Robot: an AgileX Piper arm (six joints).
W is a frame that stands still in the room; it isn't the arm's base.
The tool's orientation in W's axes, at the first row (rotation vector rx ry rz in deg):
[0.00 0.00 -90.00]
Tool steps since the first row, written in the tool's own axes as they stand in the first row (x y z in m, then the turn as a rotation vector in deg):
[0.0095 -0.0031 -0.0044 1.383 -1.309 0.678]
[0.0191 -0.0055 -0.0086 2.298 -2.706 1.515]
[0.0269 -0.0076 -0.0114 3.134 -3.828 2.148]
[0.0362 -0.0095 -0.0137 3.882 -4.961 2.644]
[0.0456 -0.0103 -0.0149 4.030 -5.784 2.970]
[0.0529 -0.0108 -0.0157 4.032 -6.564 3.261]
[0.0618 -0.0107 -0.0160 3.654 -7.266 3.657]
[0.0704 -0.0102 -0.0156 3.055 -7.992 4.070]
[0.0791 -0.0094 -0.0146 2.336 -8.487 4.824]
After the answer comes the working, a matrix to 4 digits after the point.
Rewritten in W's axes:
[-0.0031 -0.0095 -0.0044 -1.309 -1.383 0.678]
[-0.0055 -0.0191 -0.0086 -2.706 -2.298 1.515]
[-0.0076 -0.0269 -0.0114 -3.828 -3.134 2.148]
[-0.0095 -0.0362 -0.0137 -4.961 -3.882 2.644]
[-0.0103 -0.0456 -0.0149 -5.784 -4.030 2.970]
[-0.0108 -0.0529 -0.0157 -6.564 -4.032 3.261]
[-0.0107 -0.0618 -0.0160 -7.266 -3.654 3.657]
[-0.0102 -0.0704 -0.0156 -7.992 -3.055 4.070]
[-0.0094 -0.0791 -0.0146 -8.487 -2.336 4.824]

The tool's axes in the first row as the columns of a matrix, in W's axes (rounded; the answer above uses it unrounded):
[0.0000 1.0000 0.0000]
[-1.0000 0.0000 0.0000]
[0.0000 0.0000 1.0000]

